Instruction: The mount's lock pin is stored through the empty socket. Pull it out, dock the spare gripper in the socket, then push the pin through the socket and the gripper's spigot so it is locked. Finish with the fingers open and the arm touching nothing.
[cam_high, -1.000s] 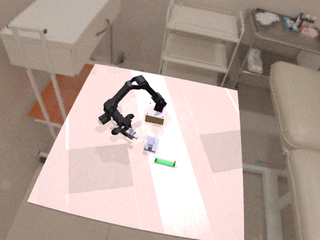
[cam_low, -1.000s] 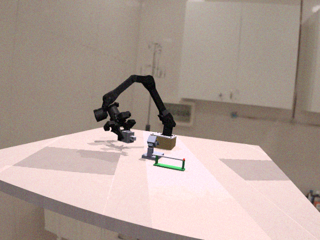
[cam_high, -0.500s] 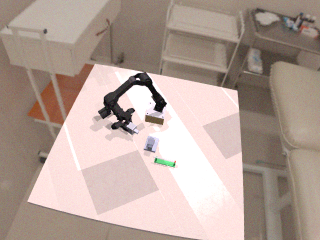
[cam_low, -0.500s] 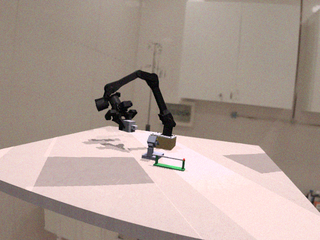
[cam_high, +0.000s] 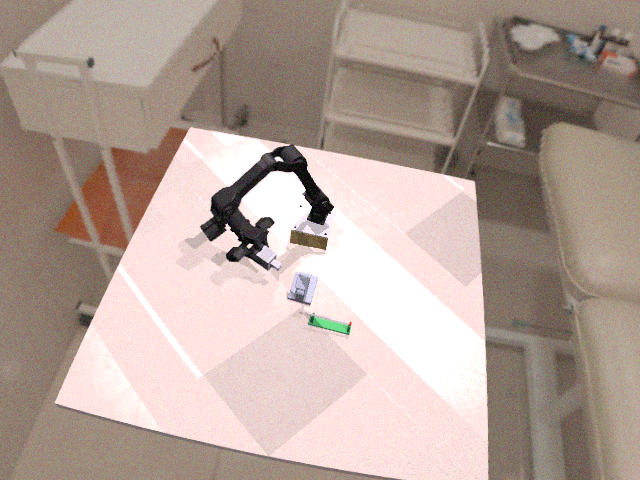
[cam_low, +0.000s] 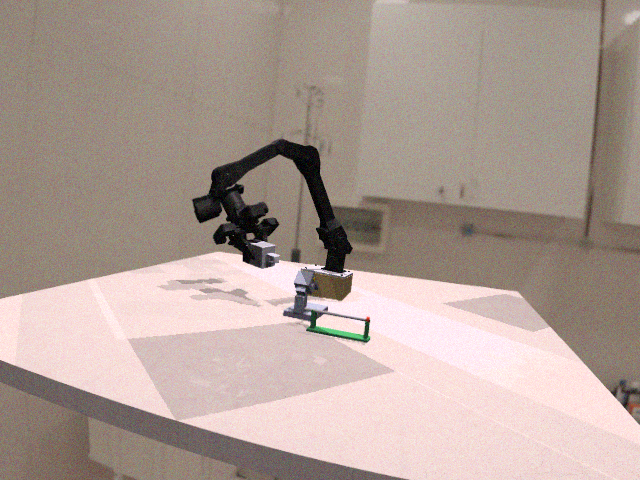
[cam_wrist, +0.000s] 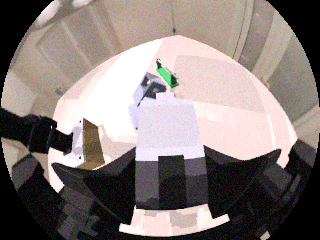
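My gripper tip is now 14 cm to the right of the grey mount and 7 cm above it. Also, from my gripper tip: spare gripper: 1 cm above; then green rack: 9 cm ahead, 26 cm to the left, 10 cm below.
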